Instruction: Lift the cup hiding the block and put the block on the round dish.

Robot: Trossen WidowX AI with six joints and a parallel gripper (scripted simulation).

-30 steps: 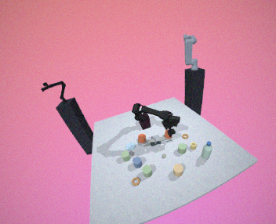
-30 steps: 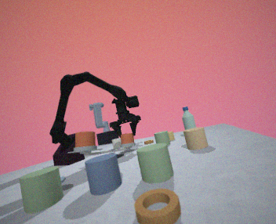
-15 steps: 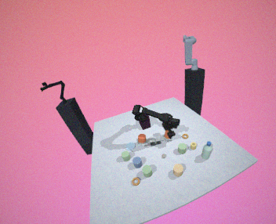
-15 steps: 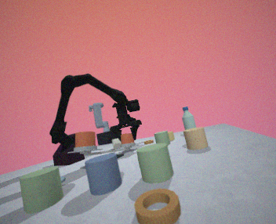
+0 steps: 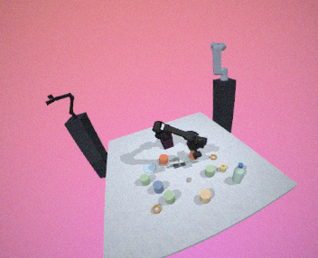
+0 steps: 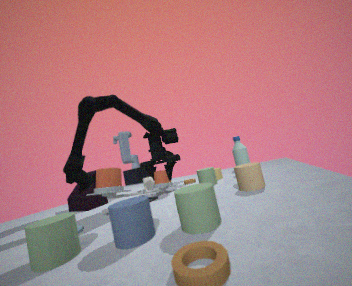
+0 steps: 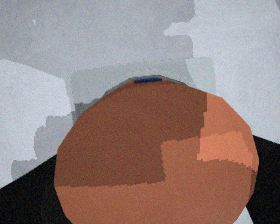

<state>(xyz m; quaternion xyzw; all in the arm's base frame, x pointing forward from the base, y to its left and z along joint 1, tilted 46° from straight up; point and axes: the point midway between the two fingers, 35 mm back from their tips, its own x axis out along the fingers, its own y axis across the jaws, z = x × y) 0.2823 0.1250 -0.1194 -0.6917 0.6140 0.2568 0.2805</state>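
Right now the small balance is 14 cm to the right of my gripper tip and 1 cm below it. Round my gripper tip: pale grey-blue block 1 cm below; orange cup 27 cm to the right, 6 cm above; grey lump 18 cm ahead, 11 cm to the right, 4 cm below.
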